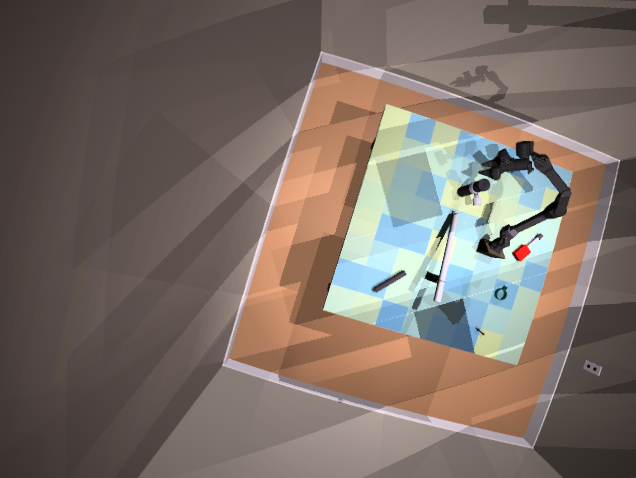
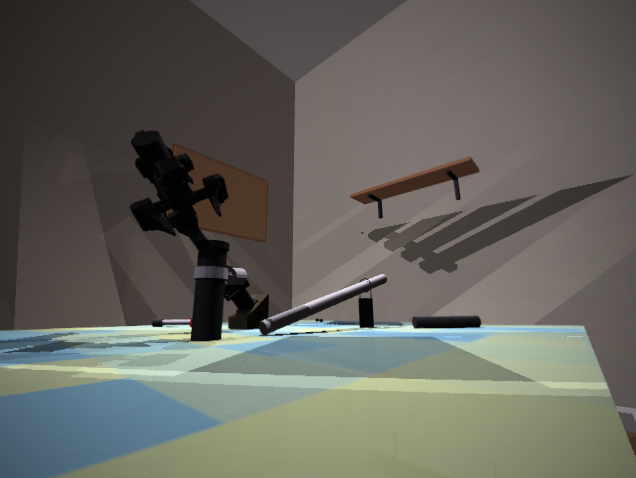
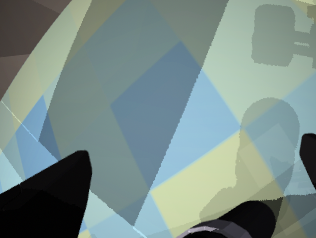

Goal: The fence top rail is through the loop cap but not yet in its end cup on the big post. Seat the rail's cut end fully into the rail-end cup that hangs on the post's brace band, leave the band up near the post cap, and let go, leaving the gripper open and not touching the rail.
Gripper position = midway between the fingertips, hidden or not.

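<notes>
There is my gripper [image 2: 198, 224] [image 3: 201, 154], open, with nothing held in it. I also see a grey top rail [image 2: 267, 326], though in image 3 the rail is out of frame. A black cylinder [image 2: 464, 320] is in the scene too, and it is likewise out of frame in image 3.
</notes>
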